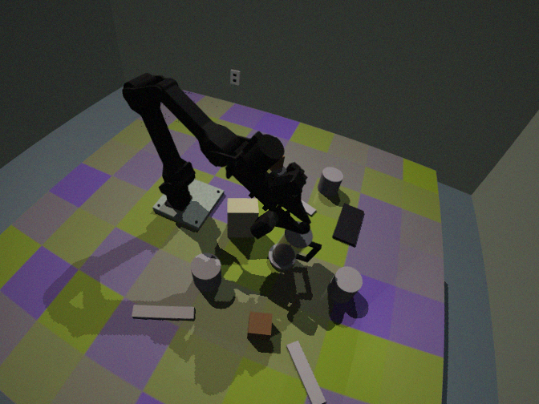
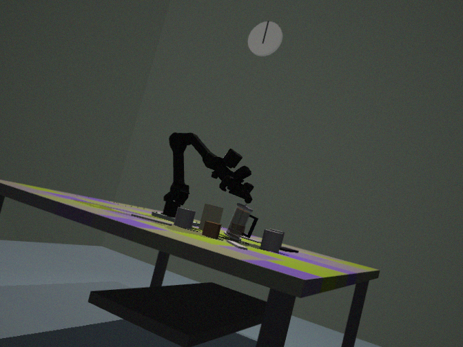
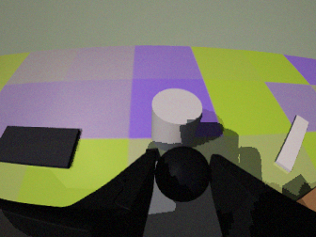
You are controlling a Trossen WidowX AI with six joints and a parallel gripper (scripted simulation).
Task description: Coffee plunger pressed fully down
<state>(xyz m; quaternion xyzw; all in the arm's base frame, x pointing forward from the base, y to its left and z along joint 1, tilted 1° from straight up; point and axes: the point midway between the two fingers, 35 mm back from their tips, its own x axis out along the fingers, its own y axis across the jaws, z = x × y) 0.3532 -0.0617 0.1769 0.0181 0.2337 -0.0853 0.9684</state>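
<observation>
My gripper tip is now 1 cm past the coffee press, 1 cm to the right of it and 9 cm above it. From my gripper tip the other things lie so: dark flat slab (13 cm ahead, 20 cm to the left, 16 cm below); cream box (17 cm behind, 5 cm to the left, 11 cm below).
</observation>
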